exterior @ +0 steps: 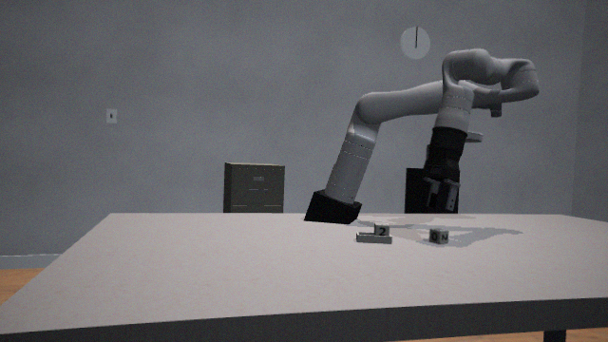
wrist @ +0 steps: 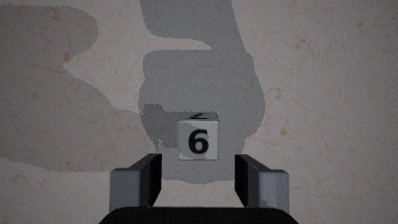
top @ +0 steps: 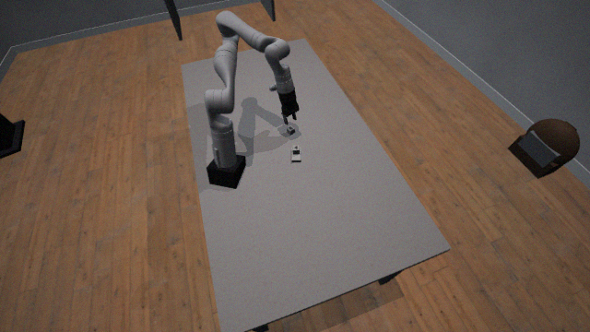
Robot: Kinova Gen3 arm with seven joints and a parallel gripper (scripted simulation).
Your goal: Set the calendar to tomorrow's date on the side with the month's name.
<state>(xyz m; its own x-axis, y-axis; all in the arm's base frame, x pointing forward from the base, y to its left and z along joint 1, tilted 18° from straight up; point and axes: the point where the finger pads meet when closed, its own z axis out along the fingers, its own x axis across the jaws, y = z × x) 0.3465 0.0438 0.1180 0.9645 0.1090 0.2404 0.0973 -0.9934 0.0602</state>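
The digit cube is 80 mm below my hand. Also, from my hand: calendar tray 150 mm to the right, 90 mm below, 50 mm behind.
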